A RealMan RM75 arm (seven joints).
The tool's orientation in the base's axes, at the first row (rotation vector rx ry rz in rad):
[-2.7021 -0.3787 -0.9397]
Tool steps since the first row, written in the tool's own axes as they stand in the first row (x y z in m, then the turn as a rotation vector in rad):
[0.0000 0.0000 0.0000 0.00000 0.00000 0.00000]
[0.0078 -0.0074 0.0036 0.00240 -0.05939 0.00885]
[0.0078 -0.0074 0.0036 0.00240 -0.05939 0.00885]
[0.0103 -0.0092 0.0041 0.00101 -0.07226 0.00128]
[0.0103 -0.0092 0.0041 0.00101 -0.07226 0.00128]
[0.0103 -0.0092 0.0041 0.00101 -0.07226 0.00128]
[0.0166 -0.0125 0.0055 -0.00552 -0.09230 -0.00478]
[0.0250 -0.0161 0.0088 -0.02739 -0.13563 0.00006]
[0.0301 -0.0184 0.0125 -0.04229 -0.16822 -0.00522]
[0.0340 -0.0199 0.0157 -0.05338 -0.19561 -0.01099]
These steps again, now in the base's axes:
[0.0000 0.0000 0.0000 0.00000 0.00000 0.00000]
[0.0055 0.0093 0.0033 -0.01242 0.05867 0.00388]
[0.0055 0.0093 0.0033 -0.01242 0.05867 0.00388]
[0.0071 0.0115 0.0048 -0.02193 0.06803 0.01071]
[0.0071 0.0115 0.0048 -0.02193 0.06803 0.01071]
[0.0071 0.0115 0.0048 -0.02193 0.06803 0.01071]
[0.0116 0.0161 0.0082 -0.03681 0.08376 0.01424]
[0.0187 0.0218 0.0116 -0.06468 0.12228 0.00334]
[0.0239 0.0260 0.0124 -0.08952 0.14863 0.00290]
[0.0282 0.0290 0.0127 -0.11007 0.17058 0.00444]

